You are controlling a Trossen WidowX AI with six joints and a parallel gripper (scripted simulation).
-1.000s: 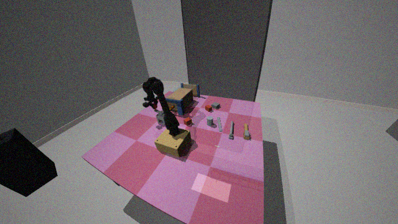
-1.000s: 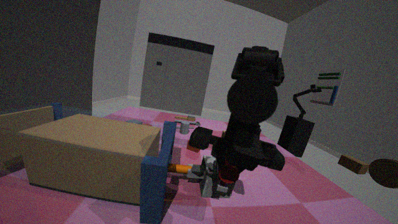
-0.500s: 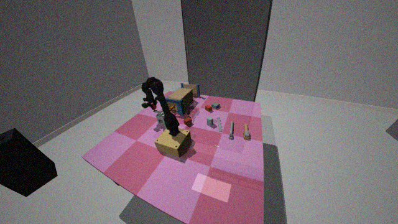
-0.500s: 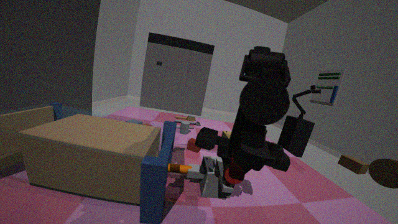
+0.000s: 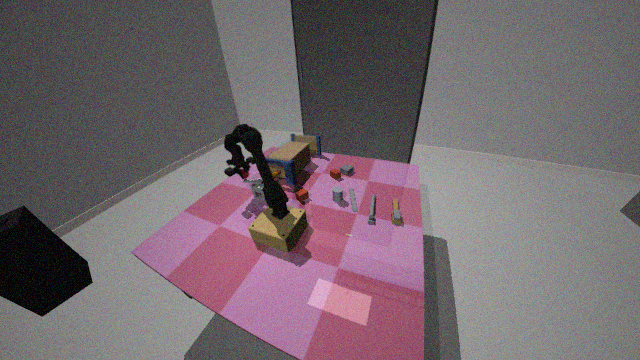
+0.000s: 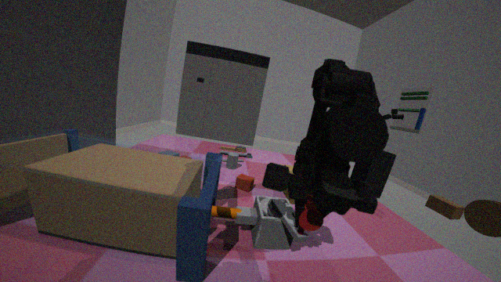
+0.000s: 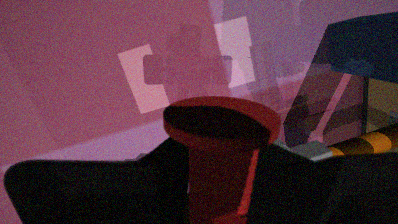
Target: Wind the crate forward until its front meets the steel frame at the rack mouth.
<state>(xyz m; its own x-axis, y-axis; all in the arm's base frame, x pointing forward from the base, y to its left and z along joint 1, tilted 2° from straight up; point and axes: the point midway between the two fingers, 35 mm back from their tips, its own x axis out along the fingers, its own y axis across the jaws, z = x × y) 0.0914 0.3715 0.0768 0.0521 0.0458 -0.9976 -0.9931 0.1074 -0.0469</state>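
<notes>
My gripper tip is 40 mm to the left of the red-knobbed winch handle, 10 mm short of it and 10 mm above it. The rest, counted from my gripper tip: blue steel frame 190 mm ahead, 70 mm to the right, 10 mm below; red knob 20 mm above; grey hand winch 110 mm to the right, 80 mm below, 20 mm ahead.
</notes>
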